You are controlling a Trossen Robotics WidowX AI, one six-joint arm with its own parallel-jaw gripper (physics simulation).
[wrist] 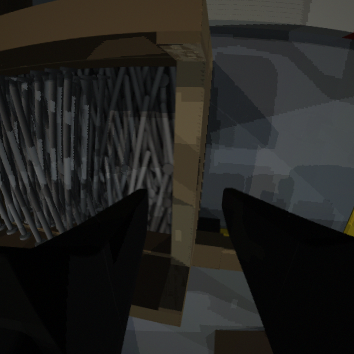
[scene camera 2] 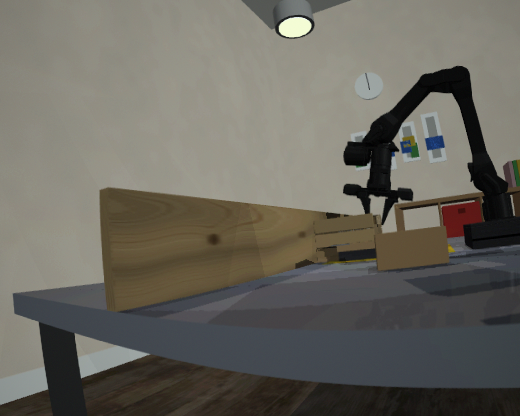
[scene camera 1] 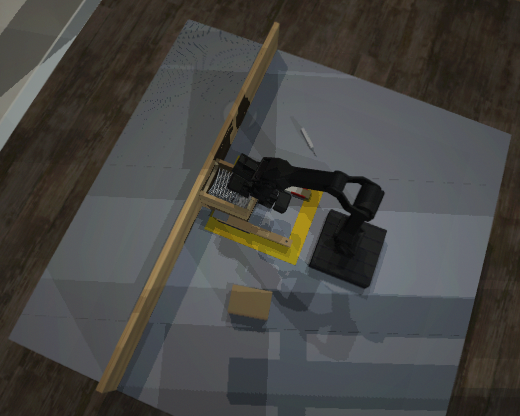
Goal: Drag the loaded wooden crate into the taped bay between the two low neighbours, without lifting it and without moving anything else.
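Places are measured from the arm's base along level axes (x back, y down, z right), in millimetres.
Where they show: gripper, fingertip midpoint: (wrist: 185, 197) (scene camera 2: 375, 224) (scene camera 1: 253, 199); arm's base at its link origin: (scene camera 2: 499, 219) (scene camera 1: 346, 245).
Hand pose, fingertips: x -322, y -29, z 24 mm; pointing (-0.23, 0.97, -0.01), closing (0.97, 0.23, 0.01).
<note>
Each offset is from my fingertips to the top centre of the thing.
The wooden crate {dx -75, dy -28, dz +8 mm} (scene camera 1: 227, 206) (scene camera 2: 345, 224) (wrist: 189, 150), loaded with grey nails, stands upright beside the tall wooden board (scene camera 1: 160, 280) (scene camera 2: 200, 265). My gripper (scene camera 2: 376, 218) (wrist: 185, 197) is partly open and points down at the crate's side wall nearest the robot base. One fingertip is on the nail side of that wall, the other on its outer side, with gaps in the wrist view. Yellow tape {dx +173, dy +84, dz +15 mm} (scene camera 1: 306, 215) (wrist: 350, 222) marks the bay. A low wooden strip {dx +29, dy +42, dz -77 mm} (scene camera 1: 255, 231) (wrist: 215, 256) lies along one side; a white-and-red object {dx +41, dy +70, dz +110 mm} (scene camera 1: 299, 195) is at the other, partly hidden by the arm.
A cardboard box {dx +109, dy +25, dz -293 mm} (scene camera 1: 250, 301) (scene camera 2: 412, 248) (wrist: 242, 342) stands on the table away from the tape. A thin white pen-like tool {dx +92, dy +73, dz +298 mm} (scene camera 1: 307, 139) lies on the other side of the arm. The black robot base (scene camera 1: 350, 250) (scene camera 2: 492, 232) stands outside the tape's robot-side strip.
</note>
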